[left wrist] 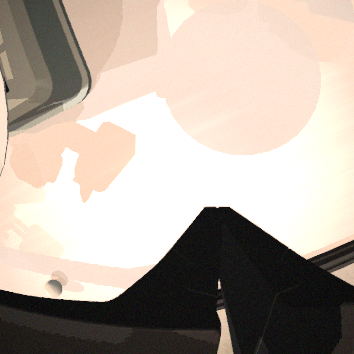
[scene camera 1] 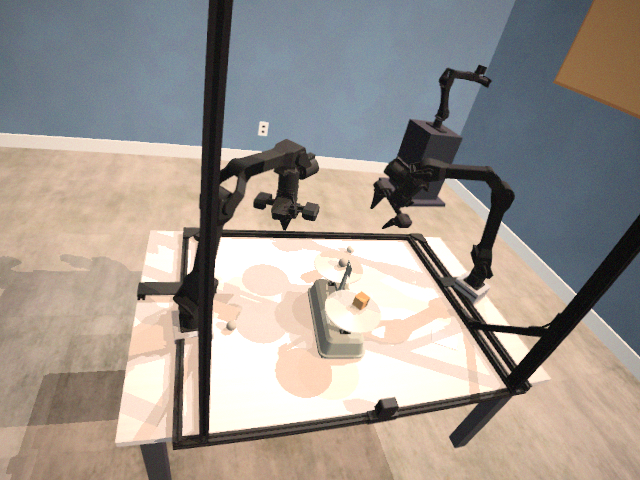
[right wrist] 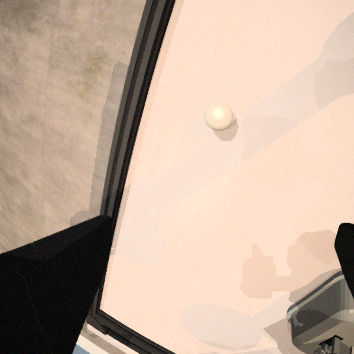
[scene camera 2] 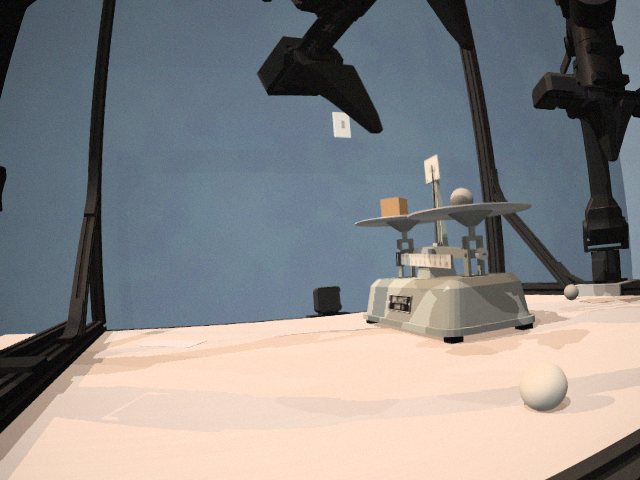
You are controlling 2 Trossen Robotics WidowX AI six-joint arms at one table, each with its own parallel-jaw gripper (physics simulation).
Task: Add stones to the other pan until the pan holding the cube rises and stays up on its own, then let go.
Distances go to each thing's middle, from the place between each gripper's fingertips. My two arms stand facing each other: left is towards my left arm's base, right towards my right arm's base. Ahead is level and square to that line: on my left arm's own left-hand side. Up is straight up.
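My right hand is 80 mm above the grey balance scale [scene camera 2: 439, 302], 270 mm past it and 230 mm to the right of it.
My left hand is likewise 80 mm above the grey balance scale; it is 120 mm to the left of the scale and 220 mm past it.
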